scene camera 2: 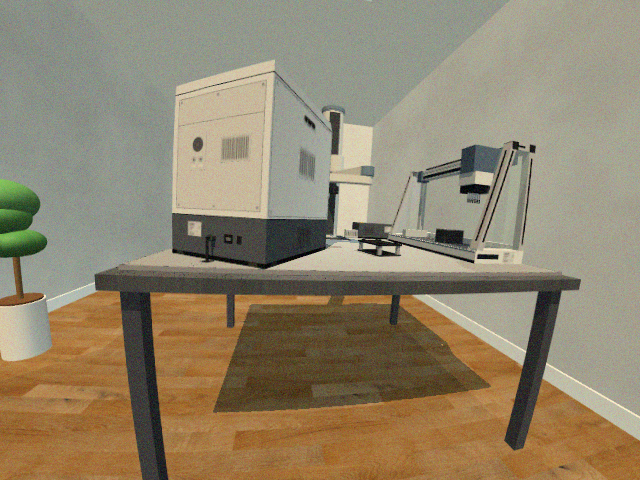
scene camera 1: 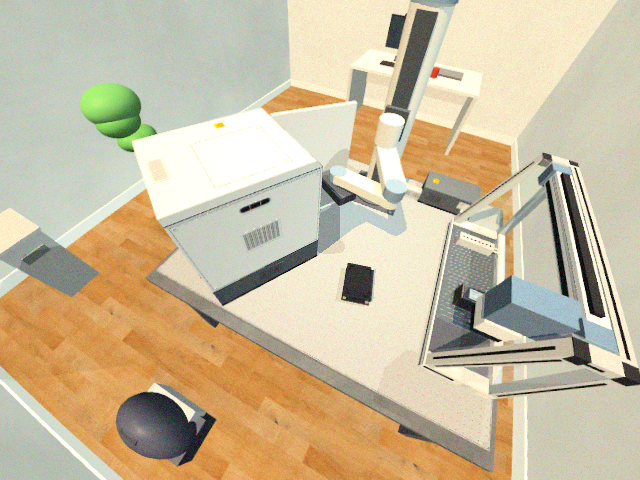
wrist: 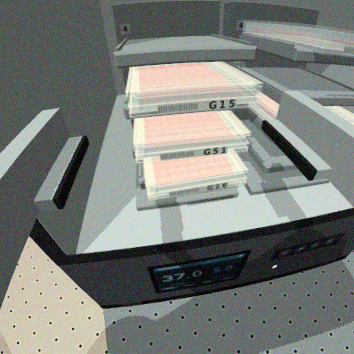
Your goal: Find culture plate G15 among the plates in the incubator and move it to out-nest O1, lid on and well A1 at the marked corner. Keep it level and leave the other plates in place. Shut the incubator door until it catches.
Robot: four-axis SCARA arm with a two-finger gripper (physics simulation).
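The white incubator (scene camera 1: 286,206) (scene camera 2: 222,180) (wrist: 120,280) stands with its door (scene camera 1: 330,129) open. In the wrist view, plate G15 (wrist: 185,82) lies level in the left column, above plate G51 (wrist: 190,131) and plate G16 (wrist: 192,169). All three have clear lids over pink contents; their marked corners cannot be made out. My gripper (wrist: 176,114) is open and empty, its fingers wide apart at the incubator's mouth, on either side of the left column and short of the plates. In scene camera 1 the fingertips are hidden. No O1 label is readable.
Another plate (wrist: 300,37) sits high in the right column. A low black stand (scene camera 1: 357,283) (scene camera 2: 379,245) is on the table. A framed machine with a blue head (scene camera 1: 537,310) (scene camera 2: 480,160) stands at the right, and a grey box (scene camera 1: 449,191) (scene camera 2: 371,228) is behind.
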